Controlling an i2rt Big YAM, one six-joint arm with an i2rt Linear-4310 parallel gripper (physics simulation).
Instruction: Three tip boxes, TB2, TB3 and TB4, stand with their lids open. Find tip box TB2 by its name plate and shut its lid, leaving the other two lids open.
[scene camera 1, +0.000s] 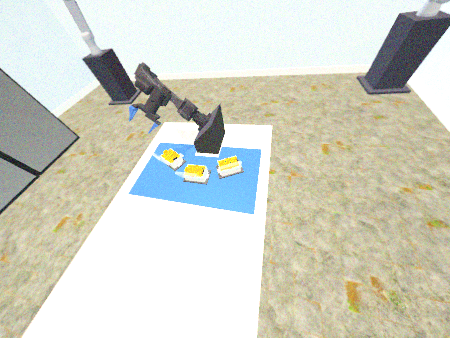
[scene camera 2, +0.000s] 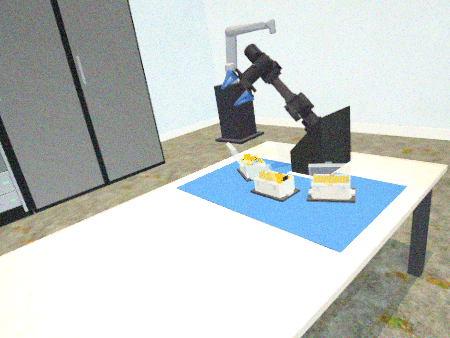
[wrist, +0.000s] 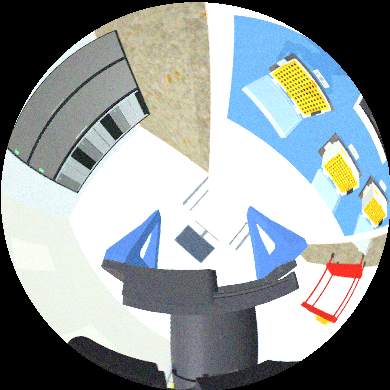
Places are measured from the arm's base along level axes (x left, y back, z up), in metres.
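Pixels of known places: gripper, fingertip midpoint: (scene camera 1: 139, 127) (scene camera 2: 228, 96) (wrist: 204, 212); arm's base at its link origin: (scene camera 1: 205, 122) (scene camera 2: 319, 131).
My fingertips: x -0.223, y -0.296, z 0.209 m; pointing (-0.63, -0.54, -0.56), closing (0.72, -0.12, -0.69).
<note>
For each thing: its top centre in the pictures, then the offset to it from my fingertips. "spot": a spot on its surface instead. Level surfaces: height alone.
- blue mat at its surface level: dz -0.351 m
- left box at its top centre: (wrist: 300, 89) (scene camera 2: 250, 157) (scene camera 1: 169, 154) dx +0.014, dy +0.069, dz -0.276 m
- middle box at its top centre: (wrist: 341, 179) (scene camera 2: 273, 173) (scene camera 1: 194, 169) dx +0.214, dy -0.043, dz -0.276 m
- right box at a spot on its surface: (scene camera 2: 331, 186) spot: dx +0.438, dy -0.036, dz -0.288 m
- white table at its surface level: dz -0.354 m
Three white tip boxes with yellow racks and clear open lids stand on the blue mat (scene camera 1: 225, 200) (scene camera 2: 320, 230) (wrist: 245, 65). The left box (scene camera 1: 172, 158) (scene camera 2: 251, 166) (wrist: 301, 87) is nearest the gripper. The middle box (scene camera 1: 196, 173) (scene camera 2: 274, 185) (wrist: 340, 170) and the right box (scene camera 1: 229, 167) (scene camera 2: 331, 188) (wrist: 374, 206) stand farther off. Small name plates (wrist: 321, 78) (wrist: 354, 151) lie beside the boxes; their text is too small to read, so I cannot tell which is TB2. My gripper (scene camera 1: 140, 127) (scene camera 2: 230, 97) (wrist: 204, 212) is open and empty, high beyond the left box, touching nothing.
The arm's black base (scene camera 1: 212, 132) (scene camera 2: 330, 140) stands behind the boxes on the white table (scene camera 1: 175, 260) (scene camera 2: 150, 260). A grey cabinet (scene camera 1: 30, 130) (scene camera 2: 40, 75) stands off to the left. A dark pedestal (scene camera 1: 112, 77) (scene camera 2: 235, 115) carries another arm. A red-framed trolley (wrist: 345, 270) stands beyond the table.
</note>
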